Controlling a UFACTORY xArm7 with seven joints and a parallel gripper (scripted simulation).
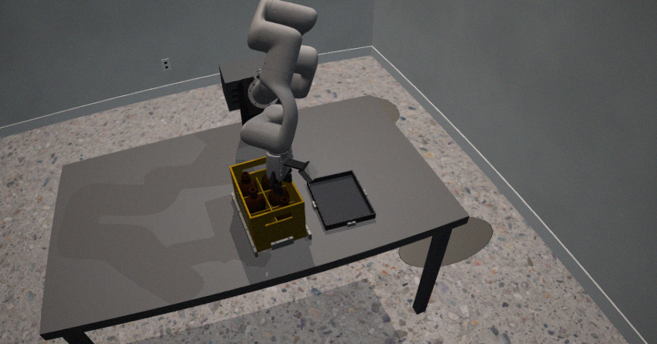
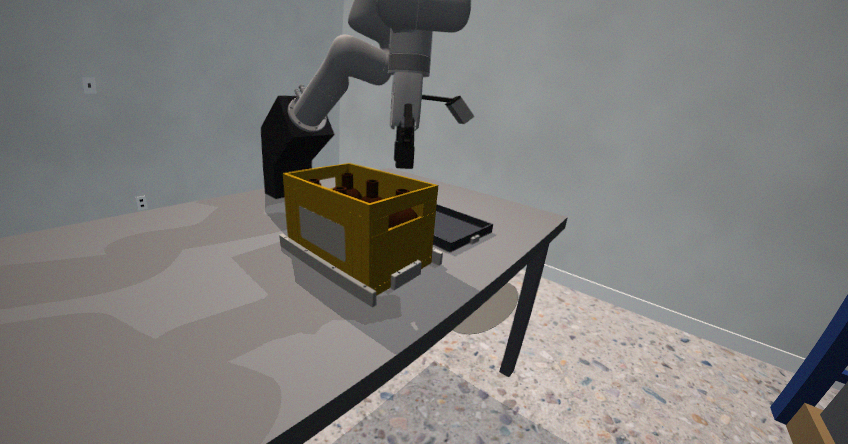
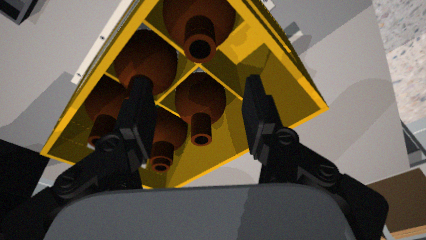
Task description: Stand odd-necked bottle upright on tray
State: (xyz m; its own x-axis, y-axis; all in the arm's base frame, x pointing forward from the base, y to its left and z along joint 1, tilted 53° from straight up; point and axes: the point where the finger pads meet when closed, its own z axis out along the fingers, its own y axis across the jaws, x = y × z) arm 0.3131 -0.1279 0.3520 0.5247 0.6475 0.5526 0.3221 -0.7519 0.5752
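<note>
My hand is 9 cm past the yellow crate, 2 cm to the left of it and 15 cm above it. The rest, counted from my hand: black tray: 1 cm behind, 24 cm to the left, 22 cm below.
</note>
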